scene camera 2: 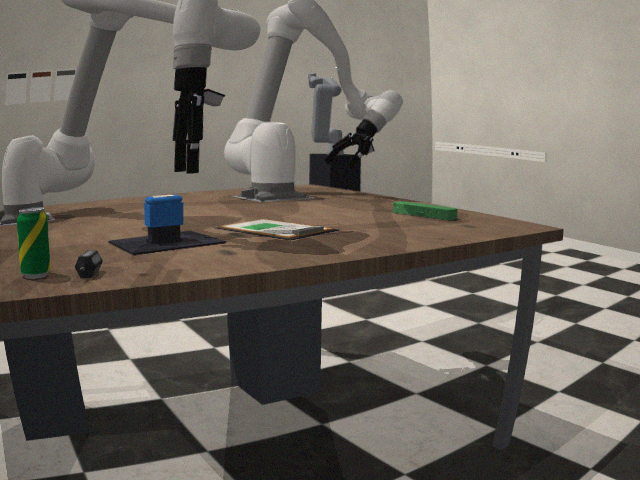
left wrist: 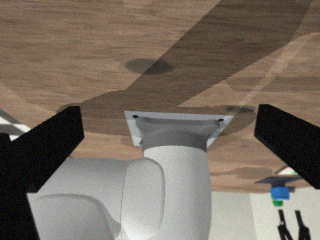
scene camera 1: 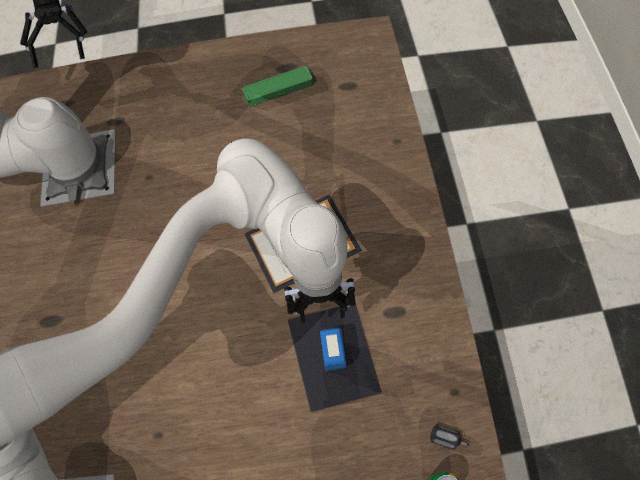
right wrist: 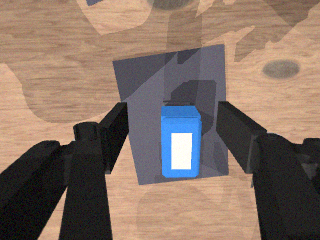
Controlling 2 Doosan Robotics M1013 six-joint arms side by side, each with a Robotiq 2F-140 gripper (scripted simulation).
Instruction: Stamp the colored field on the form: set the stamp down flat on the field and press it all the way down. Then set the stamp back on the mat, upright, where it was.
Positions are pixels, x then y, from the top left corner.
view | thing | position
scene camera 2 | left gripper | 337, 163
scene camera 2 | right gripper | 186, 172
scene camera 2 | blue stamp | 163, 215
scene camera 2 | dark mat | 138, 245
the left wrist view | left gripper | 169, 121
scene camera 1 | right gripper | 322, 314
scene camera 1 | dark mat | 358, 380
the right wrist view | right gripper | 172, 116
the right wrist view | blue stamp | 181, 125
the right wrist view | dark mat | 197, 75
